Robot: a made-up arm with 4 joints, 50 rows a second.
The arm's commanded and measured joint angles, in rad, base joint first. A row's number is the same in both.
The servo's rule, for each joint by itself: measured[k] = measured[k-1] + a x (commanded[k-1-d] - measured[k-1]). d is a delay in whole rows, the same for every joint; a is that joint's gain. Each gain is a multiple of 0.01, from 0.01 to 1. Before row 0 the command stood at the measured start. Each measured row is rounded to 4 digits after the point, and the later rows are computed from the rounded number. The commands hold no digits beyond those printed.
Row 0, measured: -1.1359 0.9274 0.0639 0.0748
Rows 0 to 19, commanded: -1.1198 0.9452 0.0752 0.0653; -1.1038 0.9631 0.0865 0.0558; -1.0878 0.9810 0.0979 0.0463; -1.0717 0.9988 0.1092 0.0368; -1.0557 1.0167 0.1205 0.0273; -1.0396 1.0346 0.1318 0.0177; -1.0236 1.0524 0.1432 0.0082; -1.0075 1.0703 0.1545 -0.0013; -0.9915 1.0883 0.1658 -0.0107; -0.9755 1.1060 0.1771 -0.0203; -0.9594 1.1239 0.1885 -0.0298; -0.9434 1.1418 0.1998 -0.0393; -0.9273 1.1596 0.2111 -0.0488; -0.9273 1.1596 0.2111 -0.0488; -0.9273 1.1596 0.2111 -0.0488; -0.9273 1.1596 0.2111 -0.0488; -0.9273 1.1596 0.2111 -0.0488; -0.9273 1.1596 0.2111 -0.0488; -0.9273 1.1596 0.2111 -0.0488; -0.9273 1.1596 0.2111 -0.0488
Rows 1 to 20, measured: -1.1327 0.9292 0.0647 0.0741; -1.1269 0.9326 0.0662 0.0728; -1.1191 0.9374 0.0684 0.0709; -1.1096 0.9435 0.0713 0.0685; -1.0988 0.9508 0.0747 0.0656; -1.0870 0.9592 0.0787 0.0622; -1.0743 0.9685 0.0832 0.0584; -1.0609 0.9787 0.0882 0.0542; -1.0470 0.9897 0.0936 0.0497; -1.0327 1.0013 0.0994 0.0448; -1.0180 1.0136 0.1056 0.0396; -1.0031 1.0264 0.1122 0.0341; -0.9879 1.0397 0.1191 0.0283; -0.9758 1.0517 0.1255 0.0229; -0.9661 1.0625 0.1315 0.0179; -0.9583 1.0722 0.1371 0.0132; -0.9521 1.0809 0.1423 0.0089; -0.9471 1.0888 0.1471 0.0049; -0.9431 1.0959 0.1516 0.0011; -0.9399 1.1023 0.1558 -0.0024
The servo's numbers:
d 0
a 0.20 0.10 0.07 0.07

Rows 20 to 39, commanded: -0.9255 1.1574 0.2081 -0.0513; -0.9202 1.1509 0.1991 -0.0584; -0.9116 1.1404 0.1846 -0.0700; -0.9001 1.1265 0.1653 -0.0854; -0.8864 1.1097 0.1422 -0.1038; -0.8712 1.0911 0.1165 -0.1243; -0.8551 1.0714 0.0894 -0.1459; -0.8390 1.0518 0.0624 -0.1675; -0.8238 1.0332 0.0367 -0.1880; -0.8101 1.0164 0.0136 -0.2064; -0.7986 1.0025 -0.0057 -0.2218; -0.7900 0.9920 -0.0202 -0.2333; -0.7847 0.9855 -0.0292 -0.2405; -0.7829 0.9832 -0.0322 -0.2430; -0.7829 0.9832 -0.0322 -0.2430; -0.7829 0.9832 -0.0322 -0.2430; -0.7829 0.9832 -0.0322 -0.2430; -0.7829 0.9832 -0.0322 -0.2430; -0.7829 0.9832 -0.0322 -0.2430; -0.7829 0.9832 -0.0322 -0.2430
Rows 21 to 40, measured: -0.9370 1.1078 0.1595 -0.0058; -0.9336 1.1121 0.1623 -0.0095; -0.9292 1.1149 0.1639 -0.0137; -0.9234 1.1161 0.1640 -0.0187; -0.9160 1.1155 0.1625 -0.0247; -0.9070 1.1131 0.1593 -0.0317; -0.8966 1.1089 0.1544 -0.0397; -0.8851 1.1032 0.1480 -0.0486; -0.8728 1.0962 0.1402 -0.0584; -0.8603 1.0882 0.1313 -0.0688; -0.8480 1.0796 0.1217 -0.0795; -0.8364 1.0708 0.1118 -0.0903; -0.8261 1.0623 0.1019 -0.1008; -0.8175 1.0544 0.0925 -0.1108; -0.8106 1.0473 0.0838 -0.1201; -0.8051 1.0409 0.0757 -0.1287; -0.8007 1.0351 0.0681 -0.1367; -0.7971 1.0299 0.0611 -0.1441; -0.7943 1.0252 0.0546 -0.1510; -0.7920 1.0210 0.0485 -0.1574
